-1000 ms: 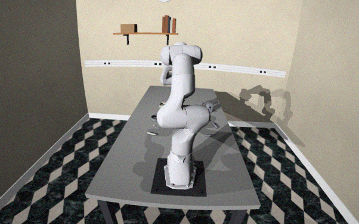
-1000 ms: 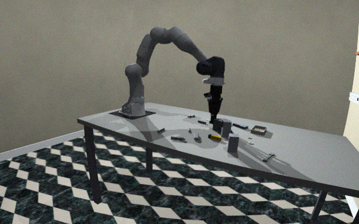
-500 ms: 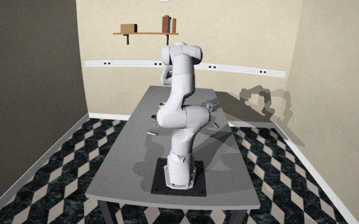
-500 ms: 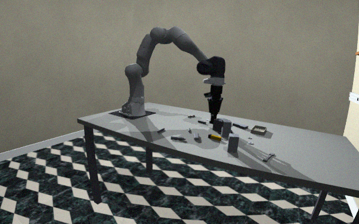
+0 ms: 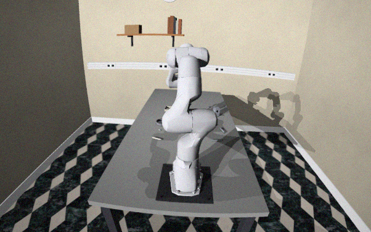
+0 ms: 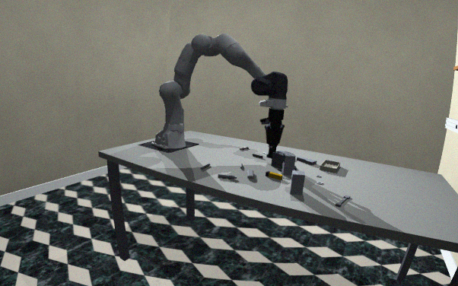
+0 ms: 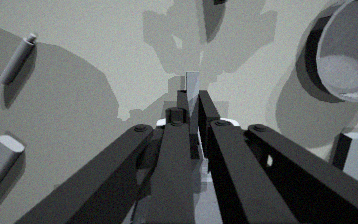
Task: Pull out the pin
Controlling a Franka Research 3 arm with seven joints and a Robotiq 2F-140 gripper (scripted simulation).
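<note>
The grey square pin lies 30 mm below my hand and 10 mm ahead of it. Also, from my hand: round dish 170 mm to the left, 50 mm below, 10 mm ahead; then grey block 50 mm ahead, 30 mm below, 20 mm to the right; then grey rod 110 mm behind, 70 mm to the left, 60 mm below.
</note>
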